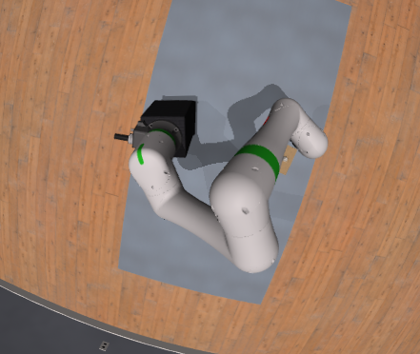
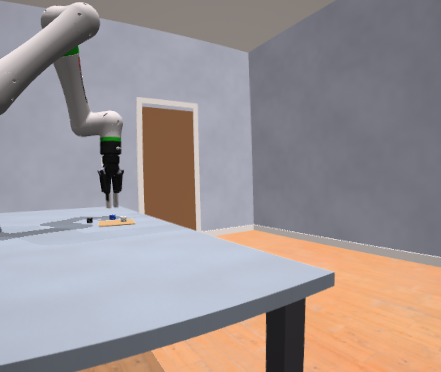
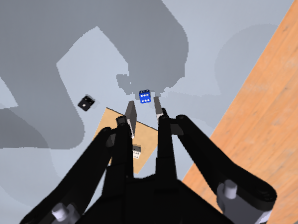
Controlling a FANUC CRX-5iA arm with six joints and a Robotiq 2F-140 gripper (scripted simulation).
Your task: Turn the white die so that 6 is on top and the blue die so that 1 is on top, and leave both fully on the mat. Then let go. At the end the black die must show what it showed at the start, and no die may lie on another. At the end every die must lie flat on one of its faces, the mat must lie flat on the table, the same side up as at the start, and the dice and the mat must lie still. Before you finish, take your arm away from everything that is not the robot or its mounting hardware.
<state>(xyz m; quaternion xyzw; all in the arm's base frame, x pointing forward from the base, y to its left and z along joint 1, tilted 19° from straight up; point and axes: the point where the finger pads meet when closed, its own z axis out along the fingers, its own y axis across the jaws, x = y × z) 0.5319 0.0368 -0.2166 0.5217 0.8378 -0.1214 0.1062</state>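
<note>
My hand is 7 cm above the blue die. Also, from my hand: black die 11 cm behind, 4 cm to the right, 7 cm below; then tan mat 2 cm behind, 13 cm to the right, 8 cm below; then white die 1 cm ahead, 13 cm to the right, 7 cm below.
</note>
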